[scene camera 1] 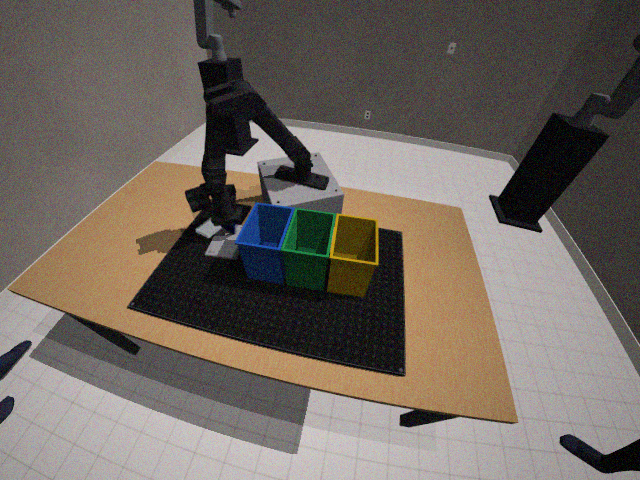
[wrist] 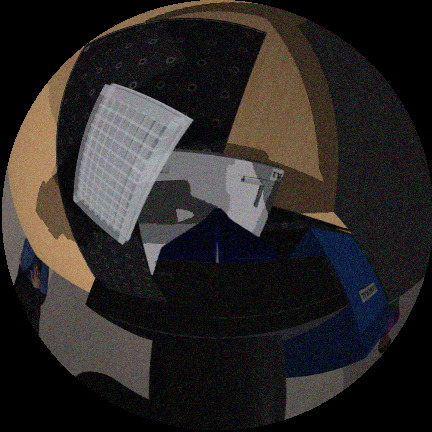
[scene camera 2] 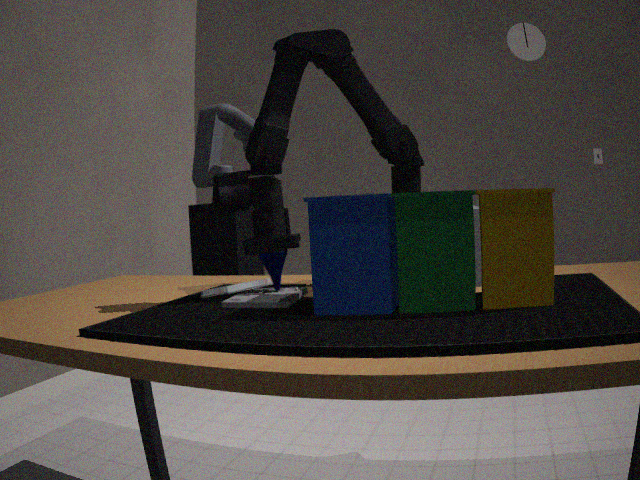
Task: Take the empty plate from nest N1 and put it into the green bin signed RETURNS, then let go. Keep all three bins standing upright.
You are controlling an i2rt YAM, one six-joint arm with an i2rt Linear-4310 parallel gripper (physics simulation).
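Places are measured from the arm's base along level axes (x right, y ahead, z up), in millimetres.
Where they show: gripper, fingertip midpoint: (scene camera 1: 233, 233) (wrist: 216, 214) (scene camera 2: 277, 290); arm's base, link origin: (scene camera 1: 302, 178).
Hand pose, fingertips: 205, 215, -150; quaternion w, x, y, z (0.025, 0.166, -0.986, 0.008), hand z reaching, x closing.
Note:
Things, the pixels of their top centre, and the offset from my fingertips, as dx, dy, dz. Level surfaces: height alone.
- grey nest, top centre: (wrist: 197, 241) (scene camera 2: 266, 292) (scene camera 1: 227, 238) +8, +34, +1
- green bin, top centre: (scene camera 2: 436, 192) (scene camera 1: 310, 230) -318, +58, +166
- blue bin, top centre: (scene camera 2: 357, 195) (wrist: 333, 356) (scene camera 1: 266, 224) -187, +72, +166
- yellow bin, top centre: (scene camera 2: 512, 189) (scene camera 1: 355, 237) -449, +45, +166
- black mat, surface height: dz -14
The pale, gridded plate (scene camera 1: 207, 228) (scene camera 2: 232, 288) (wrist: 127, 160) lies off to one side of the grey nest (scene camera 1: 219, 249) (scene camera 2: 258, 300) (wrist: 207, 172), overlapping its edge in the wrist view and looking slightly tilted. The small label on the nest's corner is hard to read. My gripper (scene camera 1: 232, 230) (scene camera 2: 277, 287) (wrist: 216, 214) is shut with its blue fingertips together, low over the nest and beside the plate, with nothing between them. The green bin (scene camera 1: 308, 271) (scene camera 2: 435, 253) stands upright in the middle of the row; its sign is not visible.
The blue bin (scene camera 1: 262, 263) (scene camera 2: 352, 255) (wrist: 345, 280) stands upright close beside the gripper. The yellow bin (scene camera 1: 351, 277) (scene camera 2: 516, 250) stands upright beyond the green one. All are on the black mat (scene camera 1: 310, 330) (scene camera 2: 361, 335). The grey robot base block (scene camera 1: 289, 196) is behind them.

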